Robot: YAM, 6 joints.
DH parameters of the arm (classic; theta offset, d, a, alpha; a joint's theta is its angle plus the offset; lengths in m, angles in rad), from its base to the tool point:
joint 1: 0 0.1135 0.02 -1.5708
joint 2: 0 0 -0.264 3.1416
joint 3: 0.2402 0 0.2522 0
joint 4: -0.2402 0 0.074 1.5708
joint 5: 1.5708 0 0 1.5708
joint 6: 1.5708 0.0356 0 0
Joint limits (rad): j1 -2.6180..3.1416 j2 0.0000..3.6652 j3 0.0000..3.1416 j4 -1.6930..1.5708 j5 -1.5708..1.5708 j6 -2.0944..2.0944
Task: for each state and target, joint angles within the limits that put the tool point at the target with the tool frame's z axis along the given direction. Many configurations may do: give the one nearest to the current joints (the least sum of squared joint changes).
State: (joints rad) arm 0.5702 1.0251 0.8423 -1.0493 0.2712 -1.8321
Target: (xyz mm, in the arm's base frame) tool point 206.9 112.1 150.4 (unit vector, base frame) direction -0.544 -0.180 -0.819
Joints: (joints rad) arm 0.4825 1.8050 1.0240 -1.3941 -0.0931 -1.8321
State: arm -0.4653 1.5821 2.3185 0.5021 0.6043 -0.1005
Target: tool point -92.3 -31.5 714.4 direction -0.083 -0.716 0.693
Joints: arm 0.0672 1.2664 2.6633 0.3606 0.7879 -0.1005
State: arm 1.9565 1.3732 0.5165 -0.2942 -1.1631 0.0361
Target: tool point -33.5 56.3 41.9 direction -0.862 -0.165 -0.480
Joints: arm 1.6162 1.6048 0.0015 -0.2237 -1.0518 0.0361
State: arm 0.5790 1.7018 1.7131 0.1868 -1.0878 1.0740
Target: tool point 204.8 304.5 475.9 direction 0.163 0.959 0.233
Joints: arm 0.9363 1.5792 1.6242 0.2170 -0.4524 1.0740
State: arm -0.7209 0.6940 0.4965 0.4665 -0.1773 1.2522
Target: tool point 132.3 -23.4 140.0 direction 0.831 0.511 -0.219
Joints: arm -0.3848 0.6490 0.0052 0.2819 -0.9038 1.2522
